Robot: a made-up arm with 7 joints.
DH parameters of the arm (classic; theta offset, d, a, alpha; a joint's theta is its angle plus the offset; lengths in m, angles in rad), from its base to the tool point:
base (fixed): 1.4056 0 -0.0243 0
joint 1: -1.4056 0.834 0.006 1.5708
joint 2: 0 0.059 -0.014 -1.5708
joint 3: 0 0.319 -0.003 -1.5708
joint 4: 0 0.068 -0.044 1.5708
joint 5: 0 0.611 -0.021 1.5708
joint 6: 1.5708 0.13 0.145 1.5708
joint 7: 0 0.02 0.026 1.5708
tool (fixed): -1.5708 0.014 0 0
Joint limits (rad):
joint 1: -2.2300..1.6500
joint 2: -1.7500..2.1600
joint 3: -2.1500..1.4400
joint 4: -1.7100..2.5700
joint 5: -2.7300..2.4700
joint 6: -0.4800..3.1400
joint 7: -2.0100..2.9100
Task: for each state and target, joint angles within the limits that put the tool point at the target. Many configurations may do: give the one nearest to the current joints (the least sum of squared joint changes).
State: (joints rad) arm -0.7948 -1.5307 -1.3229 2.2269 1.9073 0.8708 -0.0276
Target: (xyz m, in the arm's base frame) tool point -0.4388 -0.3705 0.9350
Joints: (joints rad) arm -0.4974 -1.6963 -1.5681 2.2992 1.8305 1.0865 -0.0363
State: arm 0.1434 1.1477 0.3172 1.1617 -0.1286 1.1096 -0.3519
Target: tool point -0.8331 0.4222 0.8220
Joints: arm -0.1913 1.9589 0.7505 1.0936 -0.2785 1.3084 -0.3805
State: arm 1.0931 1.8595 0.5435 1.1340 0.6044 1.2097 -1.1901
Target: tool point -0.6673 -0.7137 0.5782
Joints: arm 0.8770 2.1495 0.6055 0.6730 0.4434 1.0250 -1.1280
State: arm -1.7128 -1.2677 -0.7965 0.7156 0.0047 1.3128 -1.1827
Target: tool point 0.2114 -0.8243 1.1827
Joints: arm -1.3636 -1.3176 -0.9095 0.0840 -0.0264 2.1500 -1.1104
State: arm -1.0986 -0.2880 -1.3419 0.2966 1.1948 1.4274 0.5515
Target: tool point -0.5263 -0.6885 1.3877
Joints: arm -1.5281 -0.7768 -1.1557 0.6891 1.3165 1.0826 0.5699
